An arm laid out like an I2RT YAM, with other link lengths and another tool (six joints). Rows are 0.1 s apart.
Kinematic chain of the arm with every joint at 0, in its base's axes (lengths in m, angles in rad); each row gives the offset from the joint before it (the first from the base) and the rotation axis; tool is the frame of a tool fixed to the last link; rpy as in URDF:
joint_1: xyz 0 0 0.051 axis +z
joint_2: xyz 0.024 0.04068 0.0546 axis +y
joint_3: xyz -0.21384 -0.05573 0 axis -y
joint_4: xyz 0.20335 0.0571 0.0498 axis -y
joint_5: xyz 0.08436 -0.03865 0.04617 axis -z
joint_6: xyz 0.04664 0 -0.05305 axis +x
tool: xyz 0.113 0 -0.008 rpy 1.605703 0.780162 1.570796
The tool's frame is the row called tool.
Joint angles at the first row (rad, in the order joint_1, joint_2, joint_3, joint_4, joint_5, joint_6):
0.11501 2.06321 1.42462 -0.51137 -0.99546 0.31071
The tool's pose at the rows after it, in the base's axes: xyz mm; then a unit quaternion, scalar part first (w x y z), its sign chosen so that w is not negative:
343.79, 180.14, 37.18, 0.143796, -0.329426, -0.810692, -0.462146
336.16, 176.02, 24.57, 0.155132, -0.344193, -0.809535, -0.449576
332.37, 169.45, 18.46, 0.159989, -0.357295, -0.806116, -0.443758
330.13, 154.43, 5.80, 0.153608, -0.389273, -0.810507, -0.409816
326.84, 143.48, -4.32, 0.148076, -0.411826, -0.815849, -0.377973
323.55, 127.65, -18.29, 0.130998, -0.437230, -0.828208, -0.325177
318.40, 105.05, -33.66, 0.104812, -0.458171, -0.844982, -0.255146
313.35, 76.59, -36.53, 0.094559, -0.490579, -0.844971, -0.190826
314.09, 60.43, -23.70, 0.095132, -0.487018, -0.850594, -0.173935
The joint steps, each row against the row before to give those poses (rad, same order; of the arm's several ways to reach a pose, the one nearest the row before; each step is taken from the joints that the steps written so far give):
0.00228 0.01411 -0.04349 0.00151 0.00000 -0.00002
-0.00609 0.00915 -0.03547 0.00306 0.01221 0.00079
-0.01640 0.00002 -0.02478 -0.00114 0.00458 -0.00076
-0.02365 0.00039 -0.01031 -0.03623 0.07248 0.00000
-0.01182 -0.00001 -0.00571 -0.03129 0.06675 0.00000
-0.00765 -0.00002 0.00035 -0.03968 0.11711 -0.00231
-0.00877 -0.00076 0.00075 -0.04614 0.15374 -0.01678
-0.03508 -0.00038 0.04005 -0.10221 0.12398 -0.00074
-0.03779 0.00002 0.07860 -0.11828 0.02708 -0.05954

